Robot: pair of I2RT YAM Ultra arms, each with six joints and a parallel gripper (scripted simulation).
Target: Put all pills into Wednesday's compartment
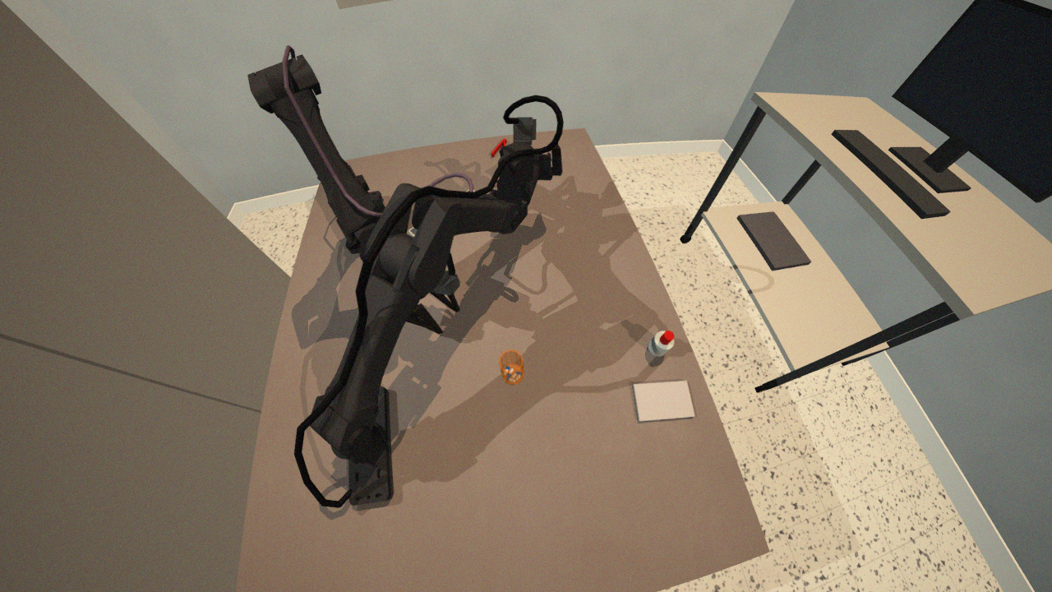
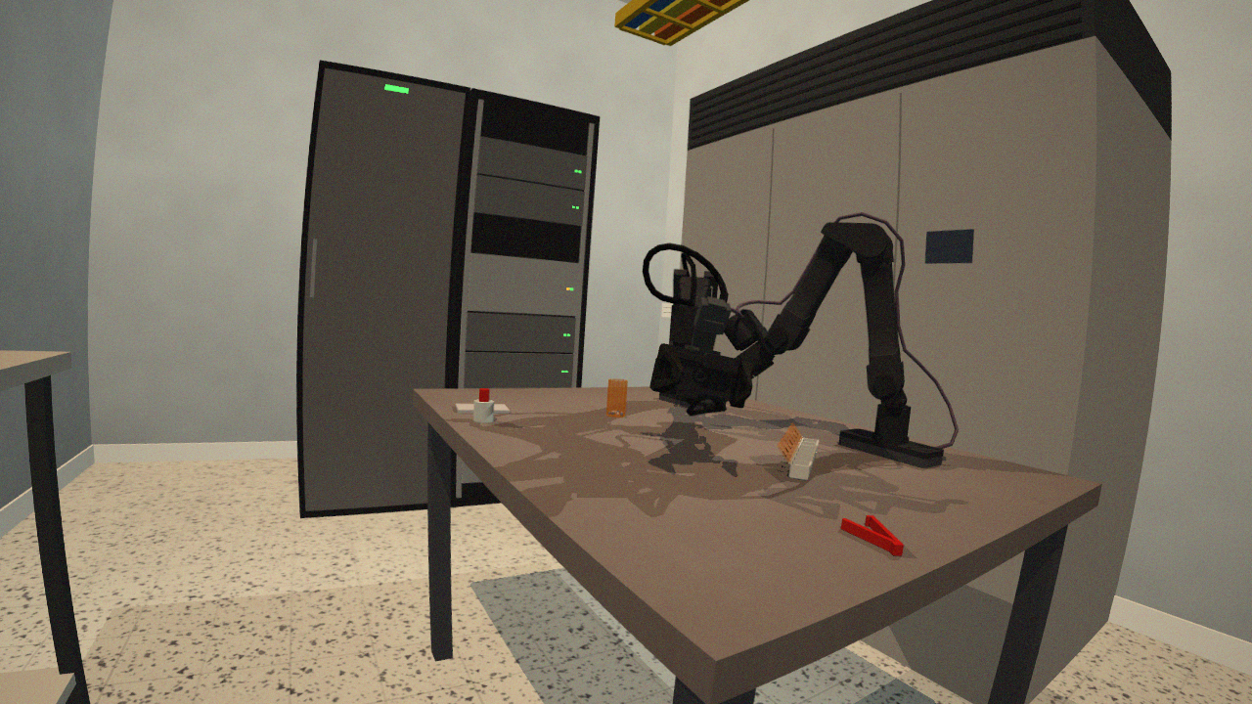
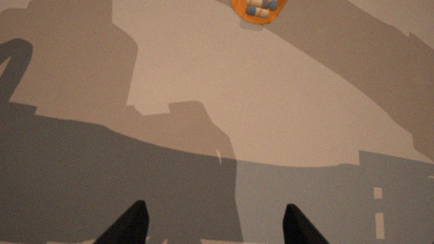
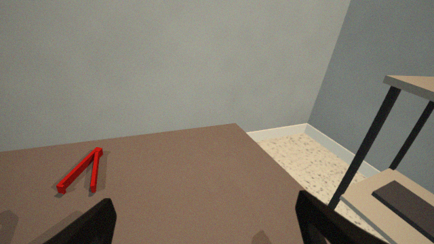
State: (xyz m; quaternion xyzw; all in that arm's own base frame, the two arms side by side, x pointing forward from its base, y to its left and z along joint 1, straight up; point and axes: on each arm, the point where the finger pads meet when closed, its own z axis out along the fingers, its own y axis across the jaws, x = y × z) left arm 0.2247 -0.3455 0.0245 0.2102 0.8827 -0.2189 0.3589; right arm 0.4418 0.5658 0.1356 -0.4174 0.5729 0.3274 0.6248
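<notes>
My left gripper is now 10 cm short of the orange pill bottle, 13 cm to the left of it and 2 cm above it. From my left hand the other things lie so: red v-shaped tool 24 cm ahead, 58 cm to the left, 4 cm below; then white pad 36 cm ahead, 26 cm to the right, 4 cm below.
</notes>
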